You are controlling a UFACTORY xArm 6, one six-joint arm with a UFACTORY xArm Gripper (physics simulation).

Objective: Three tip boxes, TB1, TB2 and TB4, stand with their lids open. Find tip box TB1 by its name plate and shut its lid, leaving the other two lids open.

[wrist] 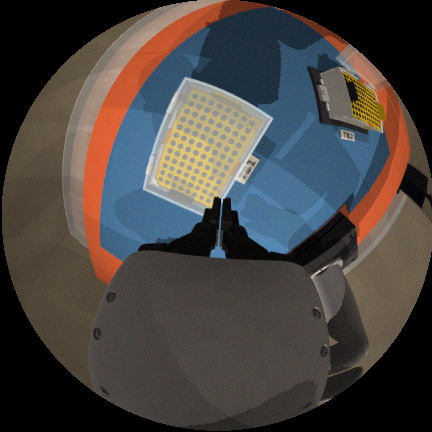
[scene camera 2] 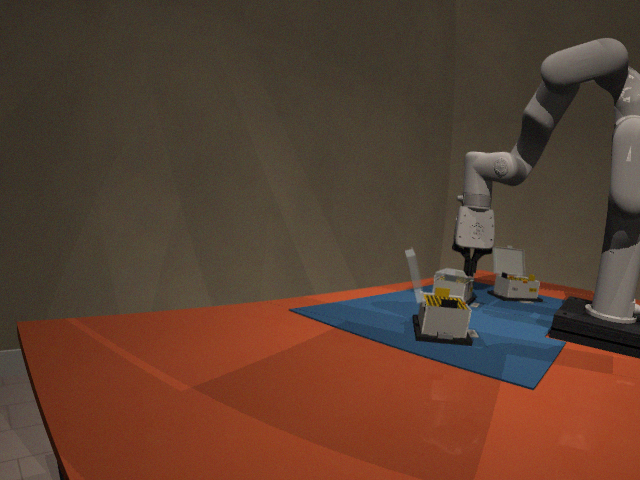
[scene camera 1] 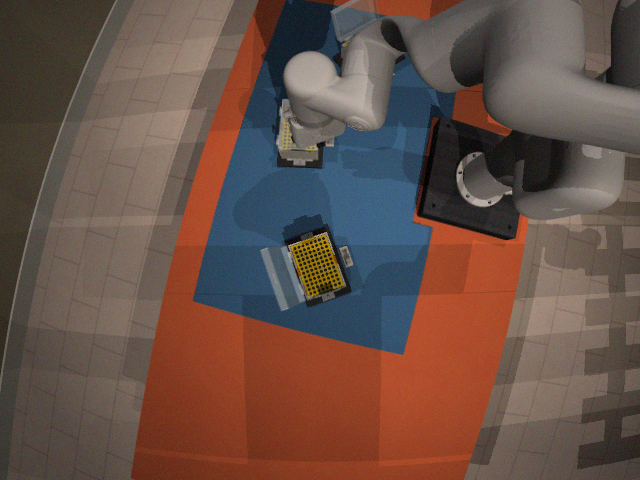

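Pixels of known places: gripper, fingertip midpoint: (wrist: 220,209) (scene camera 2: 469,275) (scene camera 1: 318,141); arm's base, link origin: (wrist: 323,270) (scene camera 2: 609,315) (scene camera 1: 480,179).
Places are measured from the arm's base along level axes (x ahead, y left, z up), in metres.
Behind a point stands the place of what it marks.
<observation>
Tip box TB1 (scene camera 1: 299,153) @[x 0.409, y 0.043, z 0.015 m] (scene camera 2: 448,291) (wrist: 205,145) @[x 0.421, y -0.025, z 0.026 m] stands on the blue mat; its plate (wrist: 247,169) @[x 0.356, y -0.029, z -0.049 m] shows in the wrist view. Its clear lid (scene camera 2: 452,273) @[x 0.421, y 0.015, z 0.026 m] lies over the yellow tip rack, down or nearly down; whether it is fully seated I cannot tell. My gripper (scene camera 2: 469,273) @[x 0.372, y 0.016, z 0.029 m] (wrist: 220,209) @[x 0.372, y 0.016, z 0.029 m] is shut and empty, fingers pointing down at the lid's edge on the plate side; contact is unclear. The arm hides it in scene camera 1. TB2 (scene camera 1: 316,266) (scene camera 2: 444,321) (wrist: 365,102) has its lid (scene camera 1: 281,279) @[x 0.375, y 0.316, z 0.052 m] (scene camera 2: 413,273) @[x 0.344, y 0.363, z 0.063 m] open. A third box (scene camera 2: 516,287) @[x 0.299, y -0.221, z -0.012 m] has its lid (scene camera 2: 509,261) @[x 0.364, y -0.322, z 0.052 m] (scene camera 1: 354,19) @[x 0.364, y -0.315, z 0.039 m] raised.
The blue mat (scene camera 1: 361,206) @[x 0.251, y 0.117, z -0.051 m] (scene camera 2: 516,356) @[x 0.143, y 0.303, z -0.051 m] lies on the orange table (scene camera 1: 310,403) @[x 0.257, y 0.585, z -0.054 m] (scene camera 2: 310,403) @[x 0.272, y 0.672, z -0.054 m]. The black robot base plate (scene camera 1: 439,186) @[x 0.094, y 0.042, z 0.000 m] (scene camera 2: 568,322) @[x 0.084, y 0.109, z -0.014 m] stands at the mat's edge. TB2's plate (scene camera 1: 346,256) (wrist: 347,135) lies beside it. The arm partly covers the third box in scene camera 1.
</observation>
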